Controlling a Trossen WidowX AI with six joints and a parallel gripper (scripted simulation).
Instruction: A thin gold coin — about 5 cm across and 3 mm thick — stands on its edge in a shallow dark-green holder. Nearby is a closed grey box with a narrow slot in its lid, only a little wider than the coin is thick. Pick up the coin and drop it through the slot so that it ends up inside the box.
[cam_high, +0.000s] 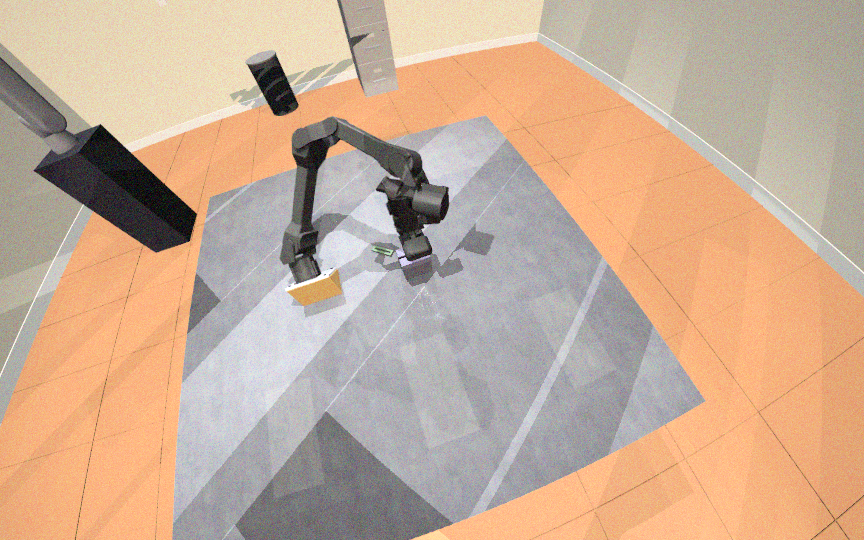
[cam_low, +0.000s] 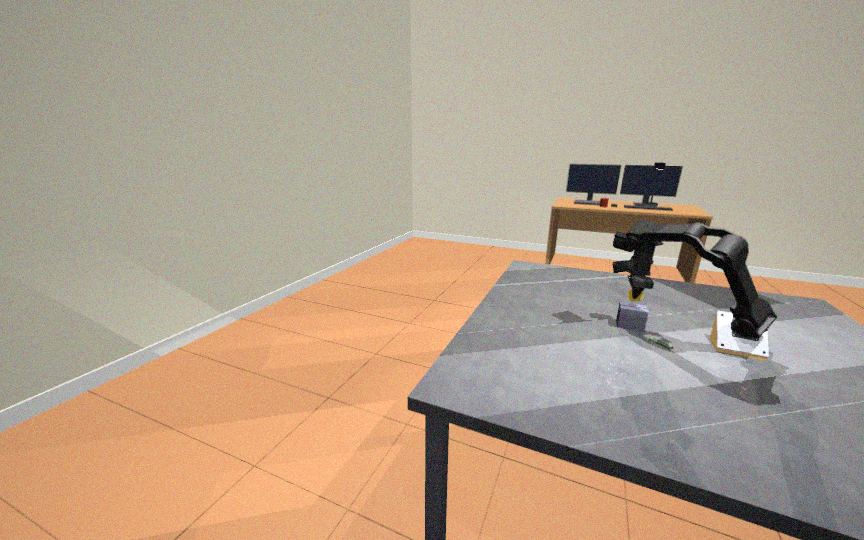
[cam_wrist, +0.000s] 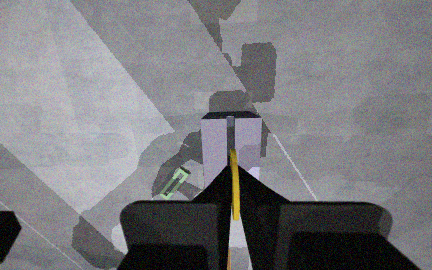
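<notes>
The gold coin lies 1 cm above my gripper tip.
</notes>
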